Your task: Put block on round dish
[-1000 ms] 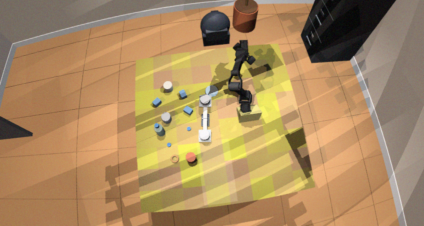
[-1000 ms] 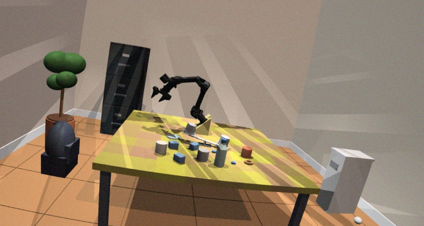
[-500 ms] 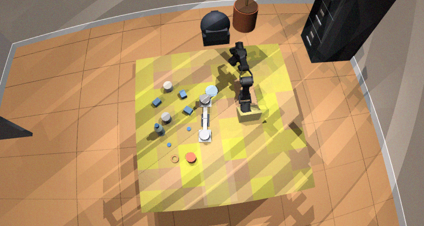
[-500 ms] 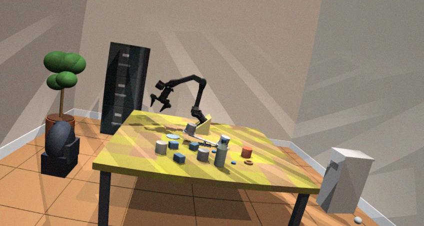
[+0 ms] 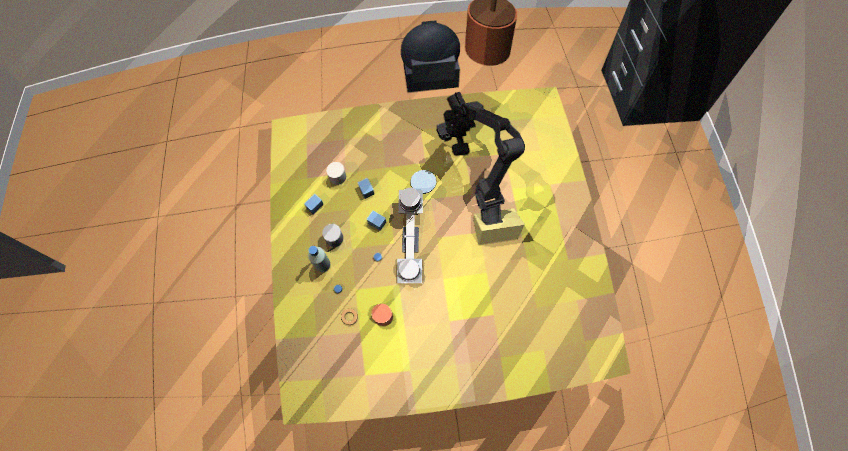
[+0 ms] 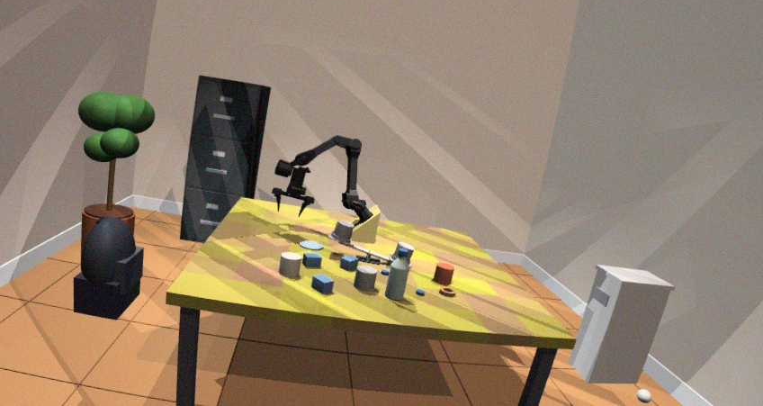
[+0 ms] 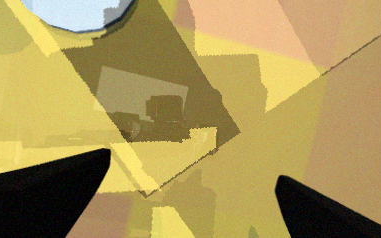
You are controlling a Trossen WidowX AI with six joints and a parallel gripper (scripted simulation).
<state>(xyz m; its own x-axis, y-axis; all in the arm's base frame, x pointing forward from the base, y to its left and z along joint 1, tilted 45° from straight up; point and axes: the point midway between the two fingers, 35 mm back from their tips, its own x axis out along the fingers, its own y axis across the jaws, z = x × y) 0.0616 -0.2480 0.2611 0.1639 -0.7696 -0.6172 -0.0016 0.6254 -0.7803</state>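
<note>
The grey block is 260 mm ahead of my gripper tip, 460 mm to the left of it and 40 mm below it. Round my gripper tip: brown ring: 510 mm ahead, 590 mm to the left, 80 mm below; then pale blue round dish: 130 mm ahead, 110 mm to the left, 80 mm below.
</note>
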